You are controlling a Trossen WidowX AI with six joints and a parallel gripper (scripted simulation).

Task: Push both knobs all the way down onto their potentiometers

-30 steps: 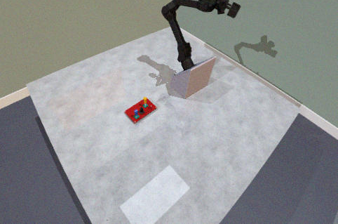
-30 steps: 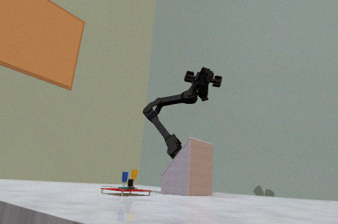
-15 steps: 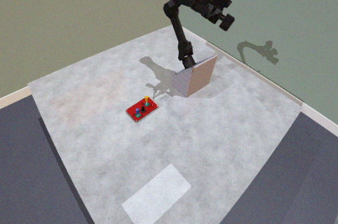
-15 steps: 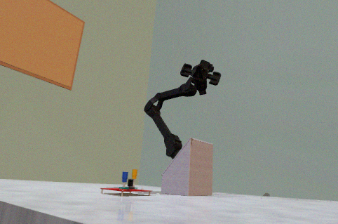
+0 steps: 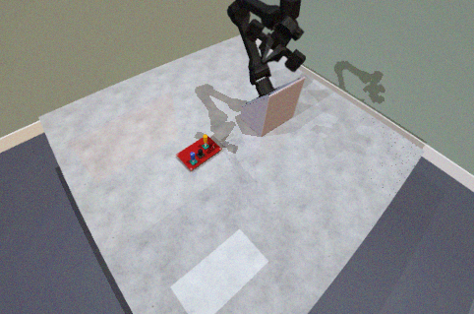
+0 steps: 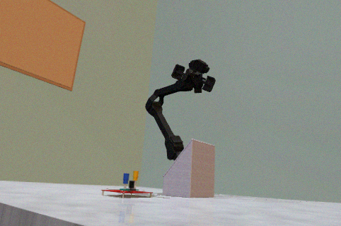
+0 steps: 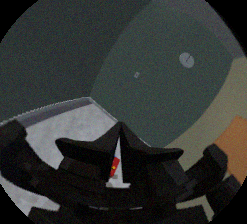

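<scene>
Right now my gripper tip is 410 mm above the yellow knob, 140 mm to the left of it and 100 mm short of it. The rest, counted from my gripper tip: blue knob 410 mm below, 180 mm ahead, 100 mm to the right.
</scene>
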